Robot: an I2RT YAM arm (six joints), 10 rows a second.
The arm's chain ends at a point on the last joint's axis. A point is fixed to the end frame.
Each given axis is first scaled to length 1.
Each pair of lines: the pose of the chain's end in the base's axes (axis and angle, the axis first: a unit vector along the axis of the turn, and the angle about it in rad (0 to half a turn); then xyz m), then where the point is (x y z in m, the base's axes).
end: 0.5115 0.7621 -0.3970 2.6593 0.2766 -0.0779 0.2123
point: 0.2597 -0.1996 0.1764
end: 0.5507 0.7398 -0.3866 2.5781 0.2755 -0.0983 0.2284
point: 0.2577 -0.2202 0.1936
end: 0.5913 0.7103 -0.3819 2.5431 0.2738 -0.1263 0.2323
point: 0.2502 -0.2472 0.1975
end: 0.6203 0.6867 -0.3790 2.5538 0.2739 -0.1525 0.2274
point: 0.2435 -0.2713 0.1906
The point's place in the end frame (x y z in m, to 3 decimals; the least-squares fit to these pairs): -0.034 -0.029 0.120
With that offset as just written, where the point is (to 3 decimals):
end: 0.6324 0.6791 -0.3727 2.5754 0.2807 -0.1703 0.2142
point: 0.247 -0.287 0.175
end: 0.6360 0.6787 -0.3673 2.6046 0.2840 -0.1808 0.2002
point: 0.248 -0.296 0.158
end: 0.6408 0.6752 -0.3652 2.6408 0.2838 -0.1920 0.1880
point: 0.245 -0.306 0.143
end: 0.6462 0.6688 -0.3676 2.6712 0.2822 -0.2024 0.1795
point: 0.240 -0.314 0.134
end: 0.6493 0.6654 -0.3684 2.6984 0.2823 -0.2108 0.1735
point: 0.237 -0.321 0.127
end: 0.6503 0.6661 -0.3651 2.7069 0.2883 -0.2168 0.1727
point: 0.243 -0.326 0.125
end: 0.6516 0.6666 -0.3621 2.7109 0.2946 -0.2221 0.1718
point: 0.249 -0.331 0.123
